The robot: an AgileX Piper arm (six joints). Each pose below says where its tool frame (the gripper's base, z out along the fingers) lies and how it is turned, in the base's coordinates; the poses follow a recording.
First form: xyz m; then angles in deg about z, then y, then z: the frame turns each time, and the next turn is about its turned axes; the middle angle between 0 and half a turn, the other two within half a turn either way.
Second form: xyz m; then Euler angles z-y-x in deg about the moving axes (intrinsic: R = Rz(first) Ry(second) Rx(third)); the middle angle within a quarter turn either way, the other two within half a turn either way. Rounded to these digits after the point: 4 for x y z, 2 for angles.
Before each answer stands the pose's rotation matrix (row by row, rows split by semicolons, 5 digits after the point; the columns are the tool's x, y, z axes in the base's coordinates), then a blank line. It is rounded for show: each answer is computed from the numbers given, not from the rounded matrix.
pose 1, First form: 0.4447 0.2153 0.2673 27.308 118.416 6.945
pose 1, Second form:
-0.47521 -0.40428 0.78150; -0.10927 0.90843 0.40350; -0.87306 0.10635 -0.47587

0.4447 0.2153 0.2673 -167.05 60.82 167.40
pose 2, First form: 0.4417 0.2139 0.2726 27.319 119.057 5.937
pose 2, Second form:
-0.47667 -0.41185 0.77664; -0.12981 0.90676 0.40118; -0.86945 0.09042 -0.48568

0.4417 0.2139 0.2726 -164.77 60.39 169.45
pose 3, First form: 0.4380 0.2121 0.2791 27.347 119.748 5.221
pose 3, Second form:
-0.48071 -0.41737 0.77118; -0.14616 0.90530 0.39884; -0.86461 0.07901 -0.49619

0.4380 0.2121 0.2791 -163.09 59.84 170.95
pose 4, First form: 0.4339 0.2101 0.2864 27.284 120.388 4.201
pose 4, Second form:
-0.48195 -0.42424 0.76665; -0.16616 0.90334 0.39543; -0.86030 0.06319 -0.50585

0.4339 0.2101 0.2864 -160.98 59.35 172.88
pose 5, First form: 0.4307 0.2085 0.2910 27.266 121.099 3.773
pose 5, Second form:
-0.48828 -0.42692 0.76113; -0.17762 0.90253 0.39228; -0.85442 0.05635 -0.51652

0.4307 0.2085 0.2910 -160.01 58.70 173.77
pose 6, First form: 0.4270 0.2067 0.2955 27.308 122.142 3.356
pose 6, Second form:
-0.49877 -0.43031 0.75237; -0.19164 0.90132 0.38846; -0.84528 0.04957 -0.53202

0.4270 0.2067 0.2955 -158.98 57.70 174.68
